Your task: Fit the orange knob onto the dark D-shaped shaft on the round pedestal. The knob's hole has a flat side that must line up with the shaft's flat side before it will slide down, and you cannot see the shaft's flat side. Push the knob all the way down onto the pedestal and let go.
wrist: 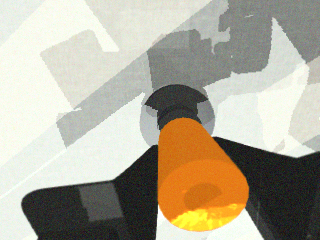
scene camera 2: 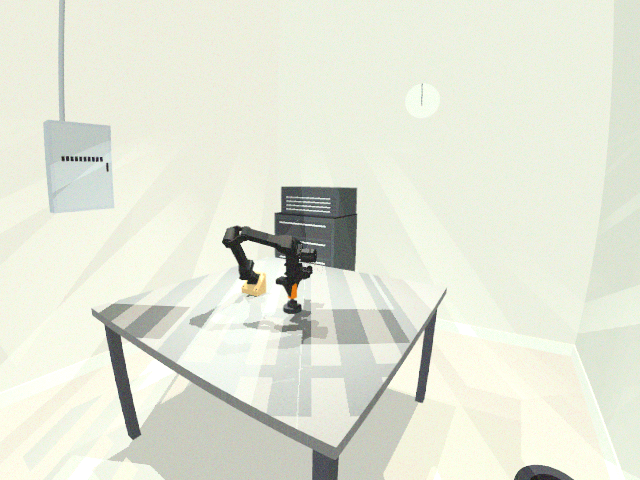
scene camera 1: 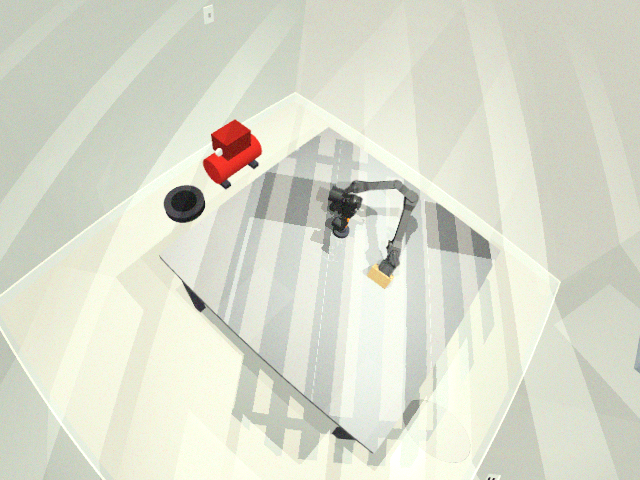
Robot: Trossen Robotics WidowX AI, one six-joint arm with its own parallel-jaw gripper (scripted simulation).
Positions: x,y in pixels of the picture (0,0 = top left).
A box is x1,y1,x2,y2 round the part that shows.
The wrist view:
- my gripper: 184,146 [21,136,319,239]
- orange knob: 198,184 [158,118,248,230], held by my gripper
